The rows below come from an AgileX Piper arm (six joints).
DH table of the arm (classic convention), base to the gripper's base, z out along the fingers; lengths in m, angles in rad. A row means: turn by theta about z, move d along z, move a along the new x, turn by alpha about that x. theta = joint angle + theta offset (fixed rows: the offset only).
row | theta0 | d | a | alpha
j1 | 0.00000 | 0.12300 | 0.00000 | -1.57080
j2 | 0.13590 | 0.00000 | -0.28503 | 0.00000
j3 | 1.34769 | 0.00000 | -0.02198 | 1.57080
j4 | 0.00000 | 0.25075 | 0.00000 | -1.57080
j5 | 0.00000 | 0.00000 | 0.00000 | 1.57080
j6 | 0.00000 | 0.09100 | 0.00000 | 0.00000
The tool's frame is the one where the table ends.
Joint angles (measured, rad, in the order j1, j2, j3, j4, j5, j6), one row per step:
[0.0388 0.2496 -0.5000 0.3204 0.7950 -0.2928]
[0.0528 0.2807 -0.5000 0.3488 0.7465 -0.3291]
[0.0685 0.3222 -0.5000 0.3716 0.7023 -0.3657]
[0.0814 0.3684 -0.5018 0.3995 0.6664 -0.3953]
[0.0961 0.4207 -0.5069 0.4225 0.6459 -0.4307]
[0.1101 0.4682 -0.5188 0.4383 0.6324 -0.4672]
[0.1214 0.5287 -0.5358 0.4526 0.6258 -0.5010]
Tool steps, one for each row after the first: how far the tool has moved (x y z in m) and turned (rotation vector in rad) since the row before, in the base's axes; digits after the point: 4 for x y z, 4 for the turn. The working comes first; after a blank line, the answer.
Tool pose at each row, in the base's axes (x y z in m, rotation vector in rad; the steps are taken from these numbers as rounded here):
[0.0449 0.0222 0.2969 -0.2478 1.9810 0.2103]
[0.0518 0.0239 0.2997 -0.2708 1.9561 0.2217]
[0.0604 0.0255 0.3013 -0.2961 1.9462 0.2282]
[0.0694 0.0276 0.3021 -0.3109 1.9479 0.2441]
[0.0789 0.0302 0.3018 -0.3402 1.9653 0.2556]
[0.0871 0.0326 0.3030 -0.3760 1.9775 0.2585]
[0.0976 0.0354 0.3035 -0.4108 2.0039 0.2630]

[0.0069 0.0017 0.0028 0.0008 -0.0230 0.0223]
[0.0086 0.0016 0.0016 -0.0060 -0.0088 0.0212]
[0.0090 0.0021 0.0008 0.0036 0.0043 0.0178]
[0.0095 0.0026 -0.0003 -0.0090 0.0190 0.0251]
[0.0082 0.0024 0.0012 -0.0169 0.0126 0.0259]
[0.0105 0.0028 0.0005 -0.0180 0.0271 0.0248]

